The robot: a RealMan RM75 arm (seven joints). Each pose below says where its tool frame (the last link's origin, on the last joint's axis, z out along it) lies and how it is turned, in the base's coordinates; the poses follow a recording.
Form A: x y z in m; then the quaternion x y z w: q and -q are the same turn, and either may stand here.
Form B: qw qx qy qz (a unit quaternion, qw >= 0); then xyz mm. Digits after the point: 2 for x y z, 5 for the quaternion.
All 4 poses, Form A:
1: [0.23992, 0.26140, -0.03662, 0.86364, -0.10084, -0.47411, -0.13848]
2: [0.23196, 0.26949, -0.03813, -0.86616, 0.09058, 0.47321, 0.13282]
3: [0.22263, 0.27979, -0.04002, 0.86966, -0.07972, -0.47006, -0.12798]
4: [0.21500, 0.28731, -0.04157, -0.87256, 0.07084, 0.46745, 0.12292]
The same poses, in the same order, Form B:
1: [0.13848, -0.86364, 0.10084, 0.47411, 239.92, 261.40, -36.62]
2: [0.13282, -0.86616, 0.09058, 0.47321, 231.96, 269.49, -38.13]
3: [0.12798, -0.86966, 0.07972, 0.47006, 222.63, 279.79, -40.02]
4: [0.12292, -0.87256, 0.07084, 0.46745, 215.00, 287.31, -41.57]
